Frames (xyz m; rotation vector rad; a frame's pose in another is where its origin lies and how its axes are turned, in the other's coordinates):
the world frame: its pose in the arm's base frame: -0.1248 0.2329 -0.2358 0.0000 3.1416 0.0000
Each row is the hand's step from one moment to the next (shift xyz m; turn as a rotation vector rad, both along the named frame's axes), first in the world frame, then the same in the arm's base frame.
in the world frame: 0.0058 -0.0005 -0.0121 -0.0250 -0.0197 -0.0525
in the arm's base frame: -0.0058 -0.0005 0.0121 0.0250 -0.0197 0.0525
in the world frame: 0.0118 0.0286 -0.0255 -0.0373 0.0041 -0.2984
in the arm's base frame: -0.0118 0.0286 0.0255 0.0373 0.0041 0.2984
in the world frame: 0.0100 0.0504 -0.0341 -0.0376 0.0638 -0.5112
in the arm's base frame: -0.0100 0.0504 0.0341 0.0376 0.0638 0.5112
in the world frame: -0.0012 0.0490 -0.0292 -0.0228 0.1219 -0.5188
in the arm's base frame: 0.0012 0.0490 0.0292 0.0228 0.1219 0.5188
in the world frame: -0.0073 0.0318 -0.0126 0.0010 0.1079 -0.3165
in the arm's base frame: 0.0073 0.0318 0.0126 -0.0010 0.1079 0.3165
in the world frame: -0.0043 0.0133 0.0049 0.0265 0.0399 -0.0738
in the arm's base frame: 0.0043 0.0133 -0.0049 -0.0265 0.0399 0.0738
